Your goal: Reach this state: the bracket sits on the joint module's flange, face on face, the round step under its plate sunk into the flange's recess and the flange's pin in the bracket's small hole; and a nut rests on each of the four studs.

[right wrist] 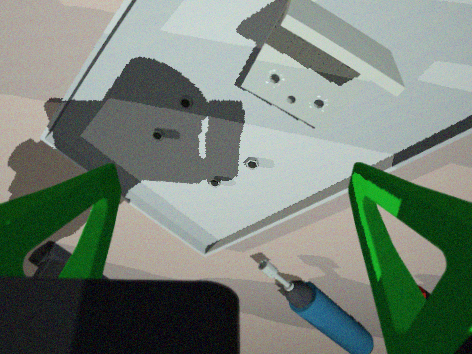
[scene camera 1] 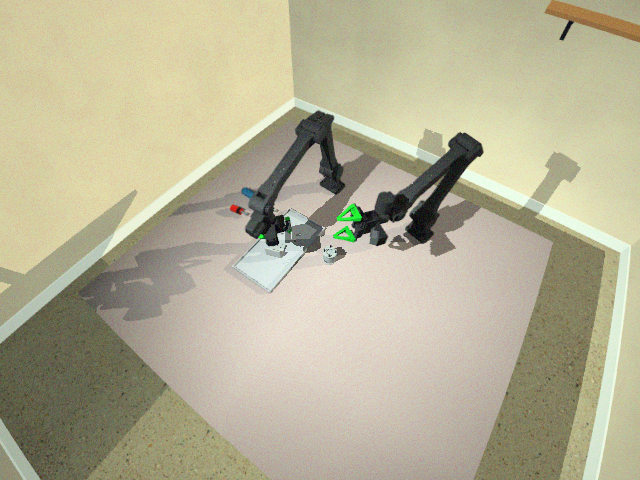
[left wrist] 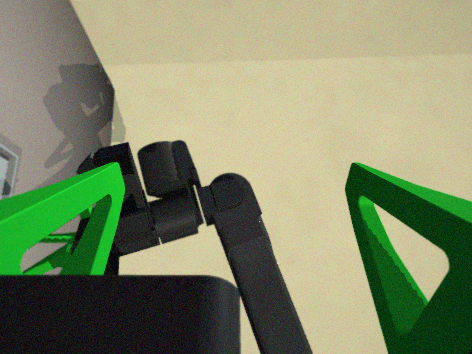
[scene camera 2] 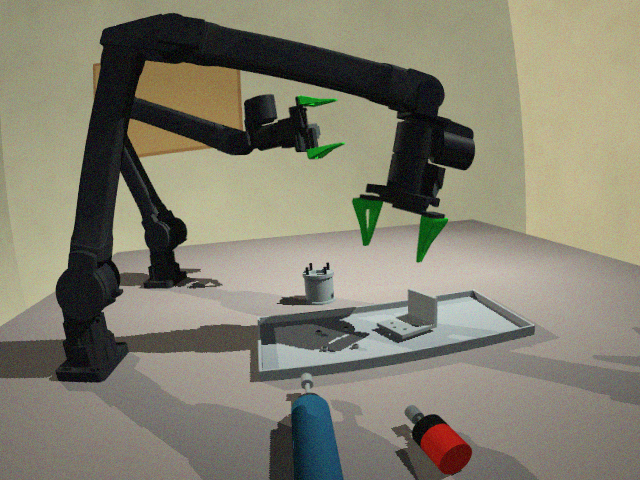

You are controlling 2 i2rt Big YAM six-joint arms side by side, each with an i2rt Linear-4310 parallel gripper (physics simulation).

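Frame: origin at the left arm's base, x ahead, y left, z up, level; centimetres.
Seen in the pictures: left gripper, fingertip midpoint: (scene camera 1: 335, 228) (left wrist: 235, 175) (scene camera 2: 340, 121); right gripper, fingertip midpoint: (right wrist: 234, 176) (scene camera 1: 279, 235) (left wrist: 24, 259) (scene camera 2: 391, 253); left arm's base, origin of the base link: (scene camera 1: 418, 232) (scene camera 2: 166, 282); right arm's base, origin of the base link: (scene camera 1: 332, 185) (scene camera 2: 94, 365).
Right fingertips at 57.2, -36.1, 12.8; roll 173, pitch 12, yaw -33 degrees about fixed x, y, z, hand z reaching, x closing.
Note:
Pixels of each thing's top centre, then the offset from my right fingertips to it, as dx, dy, dz. "spot": a spot on its surface instead.
- round joint module, middle of its top: (scene camera 2: 317, 265) (scene camera 1: 330, 250) -13.7, +17.8, -5.4
- shadowed nut, middle of its top: (right wrist: 185, 103) -7.8, -0.1, -11.9
- shallow tray, middle of its top: (right wrist: 275, 88) (scene camera 2: 390, 324) (scene camera 1: 280, 246) -0.6, -1.8, -11.2
- blue-handled driver, surface spot: (scene camera 2: 316, 434) spot: -9.0, -35.1, -8.7
- red-and-black driver, middle of its top: (scene camera 2: 432, 419) (scene camera 1: 239, 208) +1.7, -32.5, -9.4
The grey L-shaped bracket (scene camera 2: 405, 324) (right wrist: 305, 90) lies in the tray, one plate flat and one upright. The round joint module (scene camera 1: 329, 254) (scene camera 2: 318, 286) stands outside the tray, its studs pointing up and bare. Nuts lie loose at the tray's other end; the right wrist view shows one nut (right wrist: 252, 163), another nut (right wrist: 215, 182), another nut (right wrist: 157, 135) and a shadowed nut (right wrist: 185, 102). My right gripper (scene camera 2: 392, 253) (right wrist: 234, 176) is open and empty, pointing down above the tray. My left gripper (scene camera 1: 340, 224) (scene camera 2: 340, 122) is open and empty, held sideways high up.
The shallow tray (scene camera 1: 269, 290) (scene camera 2: 392, 360) (right wrist: 167, 227) has low rims. A blue-handled driver (scene camera 1: 248, 192) (scene camera 2: 316, 434) (right wrist: 332, 320) and a red-and-black driver (scene camera 1: 237, 209) (scene camera 2: 444, 446) lie beside it. In scene camera 1, the right arm reaches over the tray and the left arm stands to its right.

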